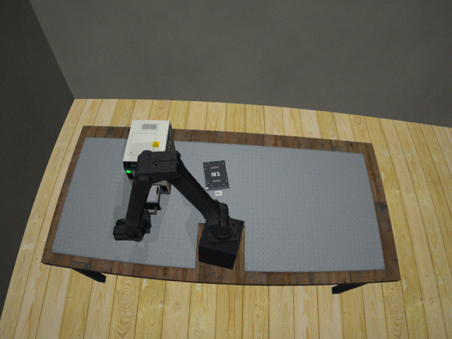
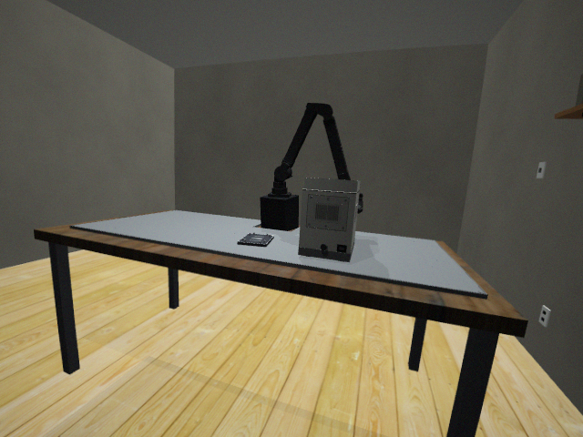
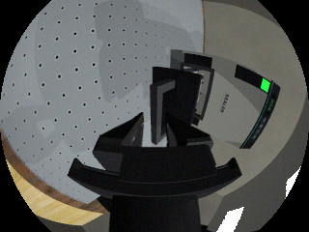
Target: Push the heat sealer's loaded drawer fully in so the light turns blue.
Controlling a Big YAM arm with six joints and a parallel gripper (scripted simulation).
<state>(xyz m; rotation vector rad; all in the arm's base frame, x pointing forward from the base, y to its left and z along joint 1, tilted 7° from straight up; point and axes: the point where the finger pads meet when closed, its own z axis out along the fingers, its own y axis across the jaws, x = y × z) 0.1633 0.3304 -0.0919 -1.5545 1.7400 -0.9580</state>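
The sealer drawer is 110 mm ahead of my hand, 20 mm to the right of it and 10 mm below it.
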